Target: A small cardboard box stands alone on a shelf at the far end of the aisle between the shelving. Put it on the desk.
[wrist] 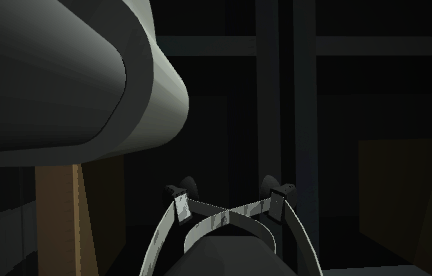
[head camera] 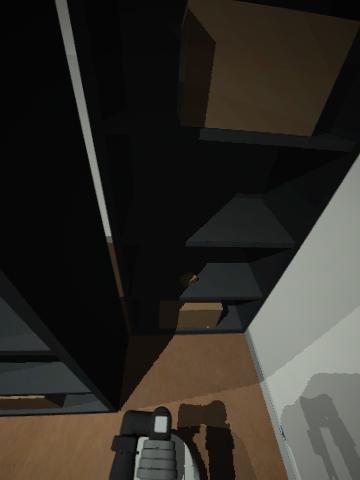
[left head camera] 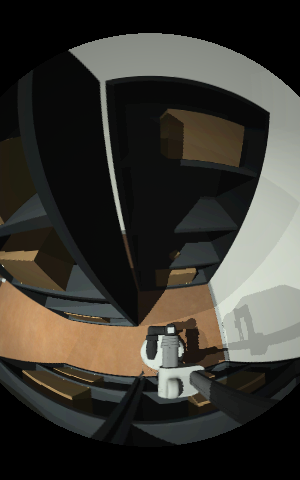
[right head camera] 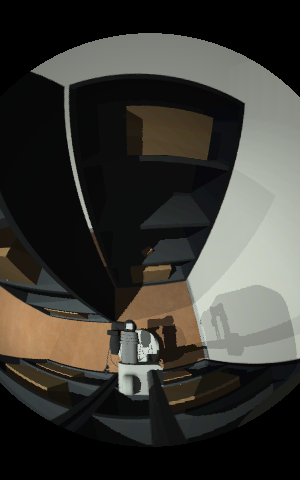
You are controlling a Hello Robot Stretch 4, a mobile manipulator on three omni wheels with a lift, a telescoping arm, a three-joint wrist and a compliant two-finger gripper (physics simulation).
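Pixels of known places: gripper, fingertip midpoint: [wrist: 228,191] [left head camera: 148,380] [right head camera: 113,375]; robot's base, origin of the base link: [left head camera: 161,350] [right head camera: 138,347].
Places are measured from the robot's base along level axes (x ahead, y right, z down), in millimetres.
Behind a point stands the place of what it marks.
Observation:
The small cardboard box [head camera: 189,279] @[z -555, x 875, y 112 mm] [left head camera: 174,254] @[z -556, x 876, y 108 mm] [right head camera: 147,251] @[z -556, x 871, y 114 mm] stands alone on a low shelf [head camera: 230,280] @[z -506, x 931, y 401 mm] of the far shelving unit, one level above the bottom shelf. It is partly in shadow. It does not show in the wrist view. My gripper [wrist: 228,191] @[z -748, x -139, y -96 mm] is open in the wrist view, its two fingertips apart with no object between them. It faces dark shelving uprights and is not at the small box. In the head views the fingers cannot be made out beside the dark wrist.
A large carton [head camera: 265,70] @[z -1572, x 805, y 215 mm] [left head camera: 212,137] @[z -1561, x 806, y 228 mm] [right head camera: 175,132] @[z -1551, x 807, y 232 mm] stands on an upper shelf, another carton [head camera: 200,317] @[z -212, x 807, y 229 mm] on the bottom shelf. A pale wall [head camera: 320,300] @[z -834, x 585, y 665 mm] borders the right. A shelving unit with a dark end panel [head camera: 45,175] @[z -1355, x 483, y -283 mm] is on the left. Cartons [wrist: 55,220] @[z -668, x -308, y 186 mm] [wrist: 395,195] @[z -648, x -514, y -503 mm] flank the wrist view.

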